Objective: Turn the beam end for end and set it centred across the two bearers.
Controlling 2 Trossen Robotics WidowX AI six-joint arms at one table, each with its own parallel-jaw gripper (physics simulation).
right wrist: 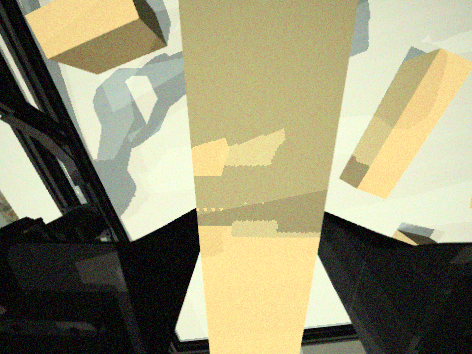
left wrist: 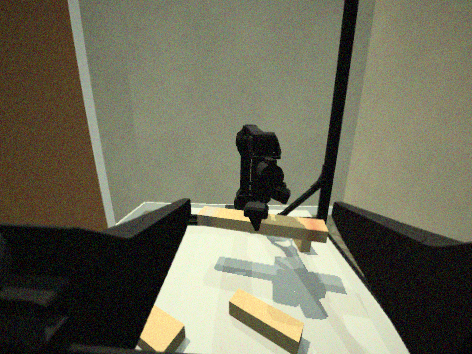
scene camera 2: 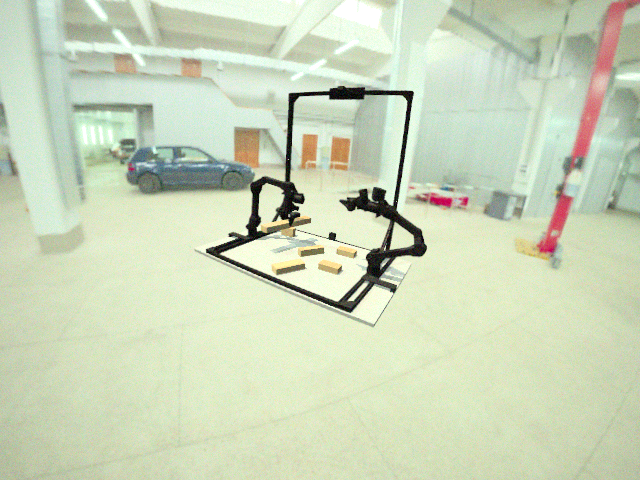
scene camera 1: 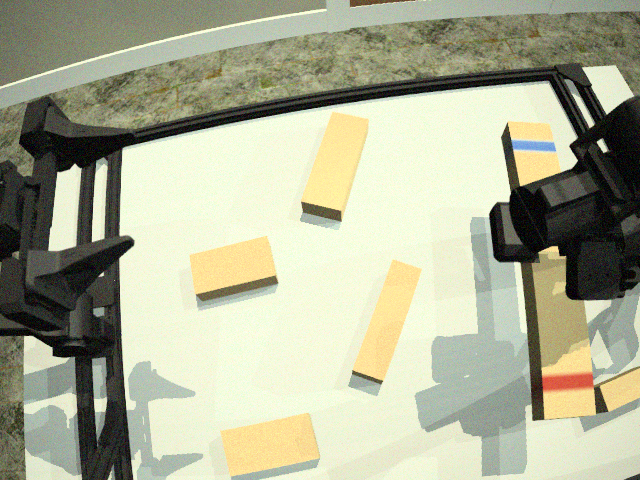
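Where they show: left gripper, fingertip midpoint: (left wrist: pixel 261 206) (scene camera 2: pixel 343 199) (scene camera 1: pixel 133 183); right gripper, fingertip midpoint: (right wrist: pixel 254 211) (left wrist: pixel 258 224) (scene camera 2: pixel 287 224) (scene camera 1: pixel 546 259); left arm's base at its link origin: (scene camera 2: pixel 372 274) (scene camera 1: pixel 95 337); right arm's base at its link origin: (right wrist: pixel 88 221) (scene camera 2: pixel 252 235).
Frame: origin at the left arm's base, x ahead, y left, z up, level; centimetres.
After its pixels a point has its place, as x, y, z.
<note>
The long beam (scene camera 1: pixel 560 320) @[61.4, -12.4, 16.0] (scene camera 2: pixel 273 226) @[63.5, 9.6, 15.6] (left wrist: pixel 290 226) @[58.5, -12.9, 15.9] (right wrist: pixel 260 280) @[63.8, -1.3, 16.1] is held level above the table; in scene camera 1 its blue band is near the upper end and its red band near the lower. My right gripper (scene camera 1: pixel 547 245) @[63.4, -4.3, 13.4] (scene camera 2: pixel 293 219) @[63.4, -4.3, 13.4] (left wrist: pixel 258 224) @[63.4, -4.3, 13.4] (right wrist: pixel 254 211) @[63.4, -4.3, 13.4] is shut on it around mid-length, its fingers partly hidden in scene camera 1. My left gripper (scene camera 1: pixel 132 188) @[23.0, 0.0, 38.0] (scene camera 2: pixel 343 202) @[23.0, 0.0, 38.0] is open and empty, far from the beam. Two similar short blocks, one (scene camera 1: pixel 234 266) @[23.8, 7.0, 1.9] (scene camera 2: pixel 329 266) @[22.3, 10.2, 1.7] above the other (scene camera 1: pixel 268 444) @[25.1, -18.7, 1.9] (scene camera 2: pixel 346 252) @[24.0, -15.8, 1.0] in scene camera 1, look like the bearers, lying roughly parallel.
A longer block (scene camera 1: pixel 336 162) @[41.4, 21.3, 1.9] (scene camera 2: pixel 288 266) @[39.7, 24.8, 1.8] (left wrist: pixel 161 327) @[39.7, 17.5, 1.9] lies at upper middle in scene camera 1. A narrow block (scene camera 1: pixel 387 320) @[43.6, -4.9, 2.5] (scene camera 2: pixel 311 251) @[42.4, -2.7, 0.8] (left wrist: pixel 265 317) @[42.5, -4.7, 2.5] (right wrist: pixel 410 125) @[43.9, -5.5, 2.5] lies between the short blocks and the beam. Another block (scene camera 1: pixel 622 390) @[74.0, -22.8, 4.4] (scene camera 2: pixel 288 232) @[74.5, -20.9, 1.1] (left wrist: pixel 303 244) @[70.7, -22.1, 1.5] (right wrist: pixel 95 30) @[75.2, -21.3, 4.4] lies by the beam's red end. A black frame (scene camera 1: pixel 310 103) @[39.5, 36.0, -0.4] edges the table.
</note>
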